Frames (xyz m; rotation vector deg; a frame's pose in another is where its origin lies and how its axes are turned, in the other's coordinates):
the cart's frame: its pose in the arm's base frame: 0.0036 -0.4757 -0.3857 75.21 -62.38 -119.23
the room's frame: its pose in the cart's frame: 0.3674 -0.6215 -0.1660 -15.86 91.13 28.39
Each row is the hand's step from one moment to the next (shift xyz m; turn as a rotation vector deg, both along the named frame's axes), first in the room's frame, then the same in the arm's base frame.
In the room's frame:
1: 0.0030 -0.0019 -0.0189 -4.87 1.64 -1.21
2: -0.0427 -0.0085 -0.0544 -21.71 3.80 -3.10
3: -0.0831 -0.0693 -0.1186 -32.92 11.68 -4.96
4: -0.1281 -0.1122 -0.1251 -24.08 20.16 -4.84
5: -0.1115 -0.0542 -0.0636 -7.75 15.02 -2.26
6: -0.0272 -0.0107 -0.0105 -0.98 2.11 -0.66
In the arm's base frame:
1: 0.0101 0.0164 -0.0002 -3.92 2.77 2.19
2: -0.0182 0.0673 0.0009 -18.55 10.71 6.05
3: -0.0327 0.1493 -0.0492 -27.77 15.72 15.06
4: -0.0734 0.1781 -0.0869 -19.32 11.12 22.65
5: -0.0798 0.1080 -0.0372 -5.57 3.12 15.81
6: -0.0213 0.0214 -0.0071 -0.55 0.71 2.25

